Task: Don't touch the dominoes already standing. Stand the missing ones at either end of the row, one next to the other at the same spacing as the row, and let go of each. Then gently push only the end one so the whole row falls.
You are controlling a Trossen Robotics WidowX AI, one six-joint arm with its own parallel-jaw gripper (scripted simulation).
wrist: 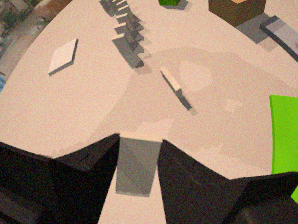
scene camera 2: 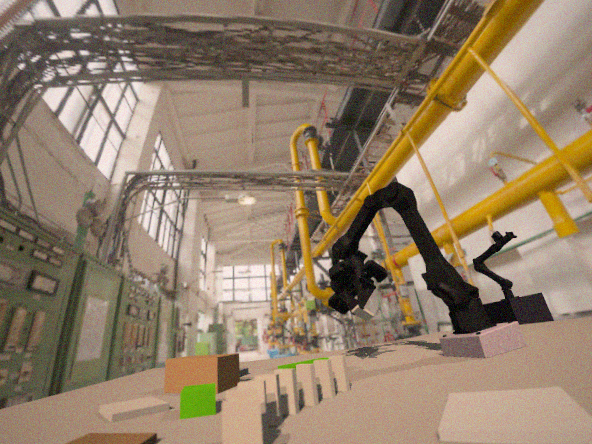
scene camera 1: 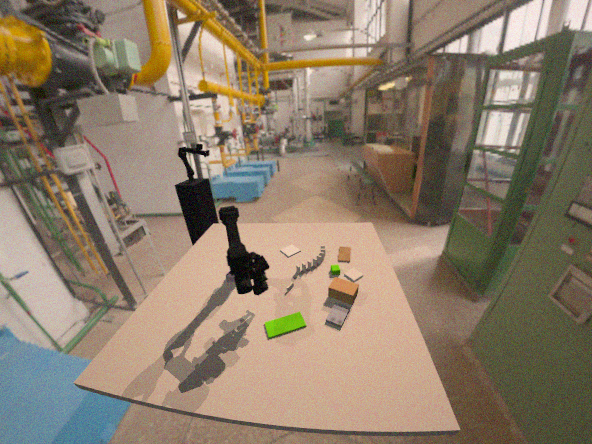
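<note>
My gripper in sight, wrist view included. Brown box in sight.
</note>
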